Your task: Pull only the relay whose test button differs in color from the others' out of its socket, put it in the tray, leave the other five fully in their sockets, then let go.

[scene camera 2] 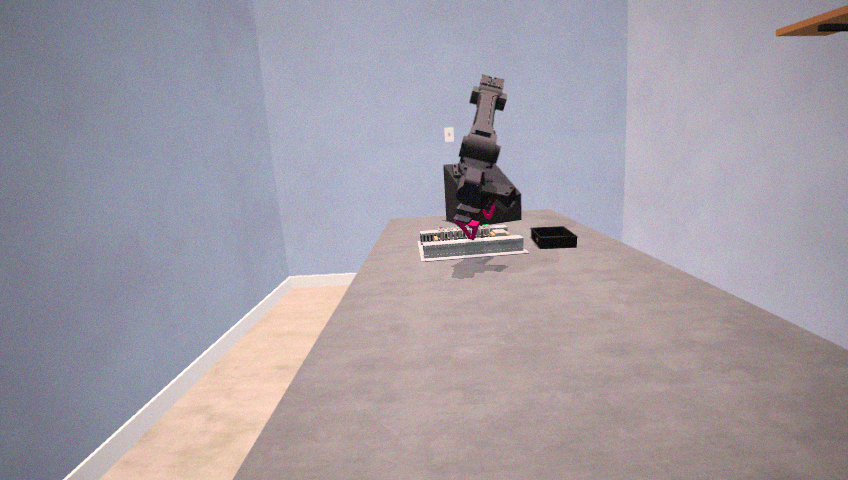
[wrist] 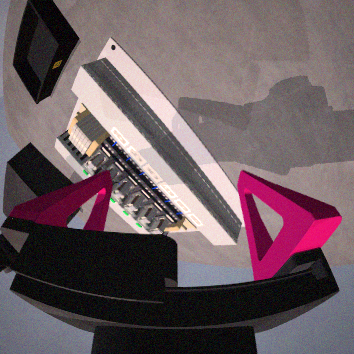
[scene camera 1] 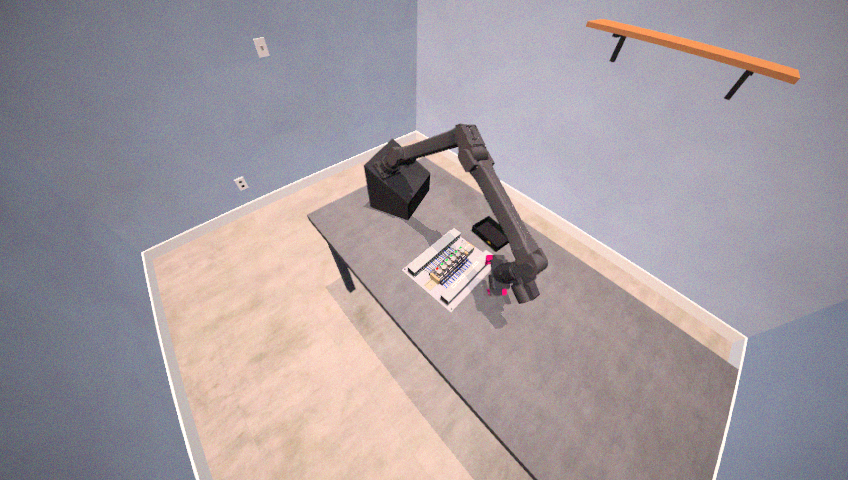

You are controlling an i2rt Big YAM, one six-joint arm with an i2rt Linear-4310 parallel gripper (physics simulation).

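Places are measured from the arm's base along level axes (x ahead, y left, z up), in metres.
Where they show: gripper, fingertip midpoint: [scene camera 2: 480, 229] [wrist: 174, 177] [scene camera 1: 487, 276]; arm's base at its link origin: [scene camera 1: 386, 168].
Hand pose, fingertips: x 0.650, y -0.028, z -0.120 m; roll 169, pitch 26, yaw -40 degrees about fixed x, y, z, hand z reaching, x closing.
Note:
Things, the pixels of their top centre, and the offset from my fingertips. Level surfaces: height alone.
- relay with a red test button, top centre: [wrist: 152, 235] [scene camera 2: 441, 228] [scene camera 1: 438, 269] 0.153 m back, 0.106 m right, 0.020 m down
- black tray at its top centre: [wrist: 28, 56] [scene camera 2: 552, 231] [scene camera 1: 493, 230] 0.153 m back, 0.253 m left, 0.054 m down
- far duct at its top centre: [wrist: 105, 197] [scene camera 2: 463, 229] [scene camera 1: 435, 248] 0.249 m back, 0.028 m right, 0.046 m down
- tan block at its top centre: [wrist: 81, 145] 0.166 m back, 0.072 m left, 0.043 m down
- grey table at its surface level: 0.090 m down
The relay with a red test button [scene camera 1: 439, 270] [scene camera 2: 440, 228] sits at the left end of the relay row in scene camera 1. The other relays [scene camera 1: 454, 255] with visible buttons show green ones. All appear seated in the sockets on the white board [scene camera 1: 451, 302] [wrist: 116, 52]. In the wrist view the relays [wrist: 132, 200] run diagonally at lower left; the red button does not show there. My gripper [scene camera 1: 492, 275] [scene camera 2: 480, 227] [wrist: 174, 177] is open and empty, above the board's near right side. The black tray [scene camera 1: 489, 231] [scene camera 2: 553, 242] [wrist: 60, 47] holds nothing visible and stands beside the board.
Grey slotted ducts flank the relay row: the near duct [scene camera 1: 467, 282] [scene camera 2: 473, 245] [wrist: 150, 145] and the far duct [scene camera 1: 436, 251]. A tan block [wrist: 87, 134] sits at one row end. The arm's black base [scene camera 1: 397, 187] stands behind, on the grey table [scene camera 1: 535, 368] [scene camera 2: 505, 368].

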